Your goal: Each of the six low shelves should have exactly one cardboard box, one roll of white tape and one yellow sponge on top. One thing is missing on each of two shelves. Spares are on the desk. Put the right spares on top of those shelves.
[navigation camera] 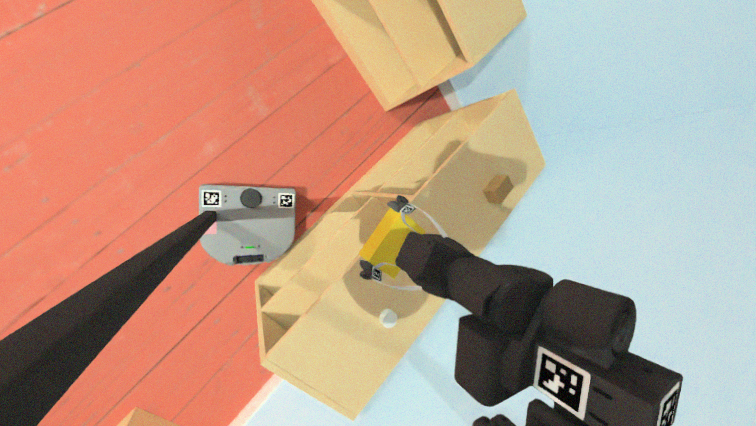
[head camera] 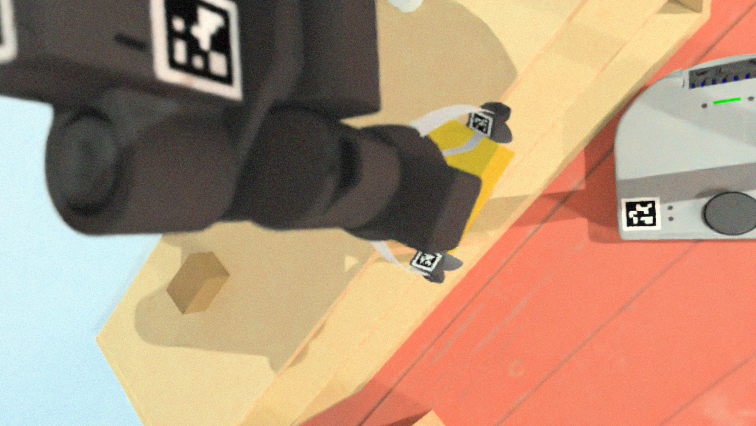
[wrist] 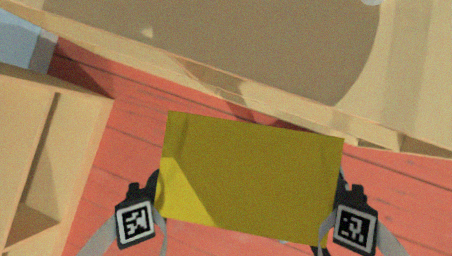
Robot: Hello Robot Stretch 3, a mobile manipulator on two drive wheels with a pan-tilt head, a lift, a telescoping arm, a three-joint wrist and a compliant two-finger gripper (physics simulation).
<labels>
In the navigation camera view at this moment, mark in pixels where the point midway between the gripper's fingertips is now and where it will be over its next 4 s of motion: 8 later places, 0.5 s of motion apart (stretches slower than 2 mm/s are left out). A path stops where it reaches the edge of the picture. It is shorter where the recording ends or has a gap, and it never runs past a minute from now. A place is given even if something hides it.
The gripper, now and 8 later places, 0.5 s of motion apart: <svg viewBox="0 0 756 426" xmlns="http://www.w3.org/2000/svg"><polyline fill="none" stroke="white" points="379,234 388,234 411,233 433,232 442,232 445,232 457,232 462,231 453,229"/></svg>
</labels>
